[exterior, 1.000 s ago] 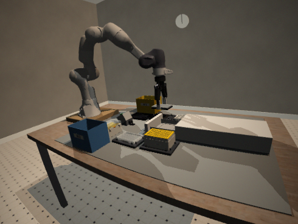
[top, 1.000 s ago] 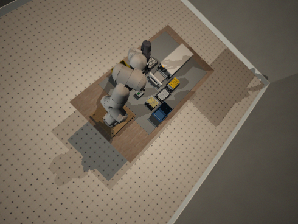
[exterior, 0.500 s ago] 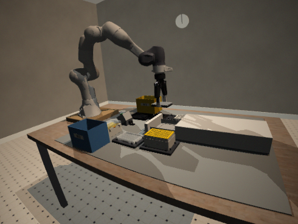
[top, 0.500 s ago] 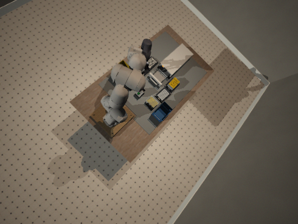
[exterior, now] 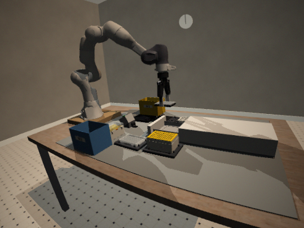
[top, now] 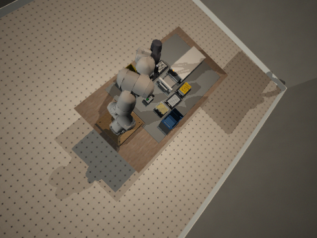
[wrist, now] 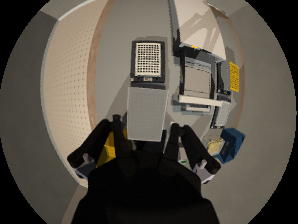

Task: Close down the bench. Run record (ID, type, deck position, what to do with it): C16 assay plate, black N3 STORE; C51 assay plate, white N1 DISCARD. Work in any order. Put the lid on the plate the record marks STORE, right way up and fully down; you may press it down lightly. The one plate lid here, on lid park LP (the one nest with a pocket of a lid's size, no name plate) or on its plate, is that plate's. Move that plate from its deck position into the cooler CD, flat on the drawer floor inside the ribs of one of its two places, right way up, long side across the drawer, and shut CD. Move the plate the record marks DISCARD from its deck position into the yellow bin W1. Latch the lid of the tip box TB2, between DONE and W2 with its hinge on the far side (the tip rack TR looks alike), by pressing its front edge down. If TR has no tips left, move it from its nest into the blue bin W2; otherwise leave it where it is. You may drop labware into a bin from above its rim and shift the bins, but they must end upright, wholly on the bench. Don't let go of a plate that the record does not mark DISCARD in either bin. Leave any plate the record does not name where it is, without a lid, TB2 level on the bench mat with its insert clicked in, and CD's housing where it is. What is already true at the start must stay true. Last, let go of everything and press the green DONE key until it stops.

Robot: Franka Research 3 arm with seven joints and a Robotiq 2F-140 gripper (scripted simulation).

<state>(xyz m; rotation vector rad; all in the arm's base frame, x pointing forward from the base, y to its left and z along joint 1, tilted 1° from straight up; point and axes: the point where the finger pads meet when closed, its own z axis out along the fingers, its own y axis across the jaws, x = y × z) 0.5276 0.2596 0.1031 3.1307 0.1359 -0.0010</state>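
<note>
The cooler drawer lies 170 mm to the right of my hand, 170 mm ahead of it and 120 mm below it. Round my hand: white assay plate: 170 mm ahead, 120 mm below, 20 mm to the left; then yellow bin W1: 200 mm behind, 110 mm to the left, 100 mm below; then grey plate lid: 10 mm below.
</note>
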